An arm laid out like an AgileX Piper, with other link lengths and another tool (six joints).
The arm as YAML. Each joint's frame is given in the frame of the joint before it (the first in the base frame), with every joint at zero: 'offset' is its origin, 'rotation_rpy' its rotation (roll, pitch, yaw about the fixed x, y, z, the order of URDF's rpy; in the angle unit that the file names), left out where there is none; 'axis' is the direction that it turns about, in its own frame. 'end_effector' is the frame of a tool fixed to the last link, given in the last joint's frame.
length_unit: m
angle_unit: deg
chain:
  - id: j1
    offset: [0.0, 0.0, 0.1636]
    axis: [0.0, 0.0, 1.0]
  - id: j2
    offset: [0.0, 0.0, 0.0]
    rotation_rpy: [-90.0, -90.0, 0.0]
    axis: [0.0, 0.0, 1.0]
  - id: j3
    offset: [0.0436, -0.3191, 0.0]
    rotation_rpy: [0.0, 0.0, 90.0]
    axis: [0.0, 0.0, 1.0]
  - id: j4
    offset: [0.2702, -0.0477, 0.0]
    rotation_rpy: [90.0, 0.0, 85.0]
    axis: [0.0, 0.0, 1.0]
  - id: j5
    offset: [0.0, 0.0, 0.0]
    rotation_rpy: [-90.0, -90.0, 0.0]
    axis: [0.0, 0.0, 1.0]
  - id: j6
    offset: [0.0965, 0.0, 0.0]
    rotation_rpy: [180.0, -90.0, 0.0]
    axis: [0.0, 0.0, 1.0]
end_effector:
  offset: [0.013, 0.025, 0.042]
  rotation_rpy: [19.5, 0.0, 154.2]
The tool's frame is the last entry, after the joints.
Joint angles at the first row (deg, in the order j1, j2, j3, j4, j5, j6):
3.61, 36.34, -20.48, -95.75, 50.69, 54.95
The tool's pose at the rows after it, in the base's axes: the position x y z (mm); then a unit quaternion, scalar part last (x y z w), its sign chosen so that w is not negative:
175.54 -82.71 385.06 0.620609 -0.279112 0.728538 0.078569
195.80 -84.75 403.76 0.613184 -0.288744 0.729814 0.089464
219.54 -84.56 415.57 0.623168 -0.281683 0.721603 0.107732
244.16 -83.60 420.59 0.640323 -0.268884 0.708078 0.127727
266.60 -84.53 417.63 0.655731 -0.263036 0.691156 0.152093
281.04 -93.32 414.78 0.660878 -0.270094 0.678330 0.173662
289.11 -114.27 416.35 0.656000 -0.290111 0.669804 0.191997
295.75 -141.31 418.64 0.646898 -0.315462 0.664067 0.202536
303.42 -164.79 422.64 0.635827 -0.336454 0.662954 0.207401
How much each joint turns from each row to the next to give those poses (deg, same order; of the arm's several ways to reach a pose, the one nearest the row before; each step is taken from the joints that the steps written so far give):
0.00, 5.44, -5.61, 0.00, 2.14, 1.26
0.00, 5.22, -5.17, 0.00, 1.85, 0.39
0.00, 5.32, -4.75, 0.00, 0.87, -2.08
0.00, 5.17, -4.05, 0.00, 0.46, -2.71
0.00, 5.04, -2.94, 0.00, 1.45, -1.75
-1.83, 3.65, -2.22, 0.00, 0.54, -0.66
-4.67, 2.62, -2.44, 0.00, -1.47, -0.13
-5.90, 2.64, -2.76, 0.00, -2.94, 0.65
-4.59, 2.77, -3.16, 0.00, -2.42, 0.91

